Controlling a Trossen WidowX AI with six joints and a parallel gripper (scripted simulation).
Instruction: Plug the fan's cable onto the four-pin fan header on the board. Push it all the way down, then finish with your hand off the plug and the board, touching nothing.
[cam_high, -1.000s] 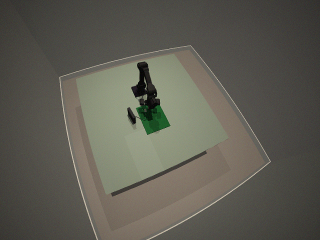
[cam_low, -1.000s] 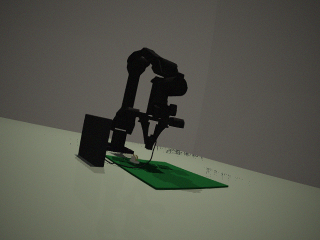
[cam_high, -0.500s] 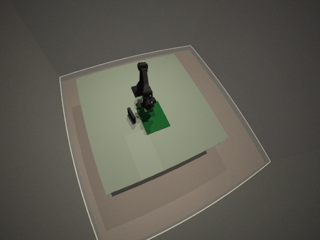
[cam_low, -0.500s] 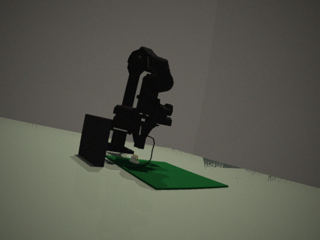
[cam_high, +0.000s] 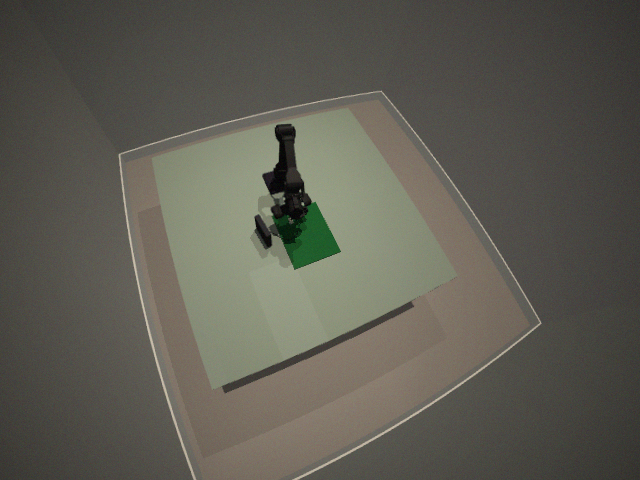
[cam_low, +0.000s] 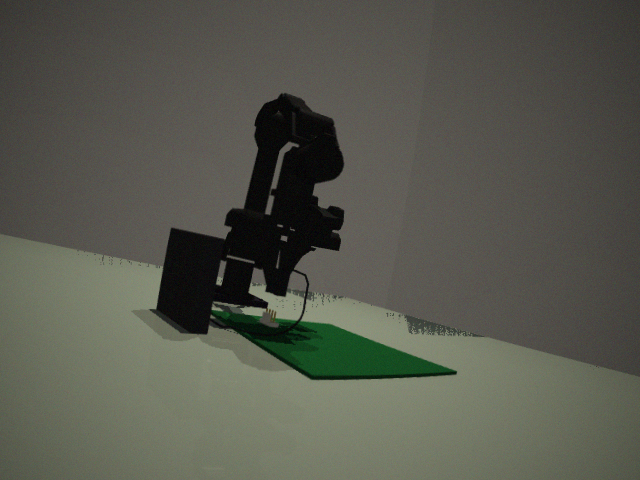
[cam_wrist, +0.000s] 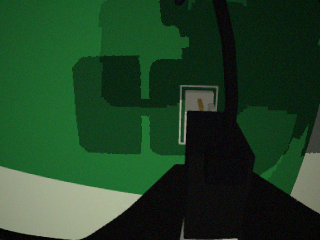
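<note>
The fan header lies 60 mm below my gripper tip. Round my gripper tip: black plug (10 mm ahead, 10 mm above); then green board (100 mm ahead, 40 mm to the left, 80 mm below); then black fan (20 mm ahead, 140 mm to the right, 10 mm below).
</note>
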